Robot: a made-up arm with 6 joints. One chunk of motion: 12 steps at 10 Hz.
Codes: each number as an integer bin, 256 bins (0 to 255) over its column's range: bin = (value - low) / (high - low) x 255, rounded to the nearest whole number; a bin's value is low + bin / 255 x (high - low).
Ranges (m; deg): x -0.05..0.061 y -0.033..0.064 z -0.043..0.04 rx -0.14..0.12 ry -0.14..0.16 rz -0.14..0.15
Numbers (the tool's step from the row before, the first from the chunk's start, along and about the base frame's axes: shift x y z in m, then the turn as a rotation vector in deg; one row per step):
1: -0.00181 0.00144 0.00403 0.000 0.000 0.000
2: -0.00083 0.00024 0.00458 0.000 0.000 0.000
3: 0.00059 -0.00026 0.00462 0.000 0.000 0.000
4: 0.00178 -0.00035 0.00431 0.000 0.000 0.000
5: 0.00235 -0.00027 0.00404 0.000 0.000 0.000
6: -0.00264 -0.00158 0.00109 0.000 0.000 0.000
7: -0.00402 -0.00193 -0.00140 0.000 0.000 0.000
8: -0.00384 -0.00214 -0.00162 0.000 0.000 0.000
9: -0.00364 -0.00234 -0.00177 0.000 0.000 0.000
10: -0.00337 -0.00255 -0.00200 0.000 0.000 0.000
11: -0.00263 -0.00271 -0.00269 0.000 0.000 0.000
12: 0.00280 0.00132 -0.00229 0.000 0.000 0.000
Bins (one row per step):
1: 111 91 144 137 119 123
2: 113 87 146 137 119 123
3: 116 86 146 137 119 123
4: 119 86 145 137 119 123
5: 120 86 145 137 119 123
6: 109 83 135 137 119 123
7: 106 82 128 137 119 123
8: 106 81 127 137 119 123
9: 107 81 127 137 119 123
10: 107 80 126 137 119 123
11: 109 80 124 137 119 123
12: 121 90 125 137 119 123

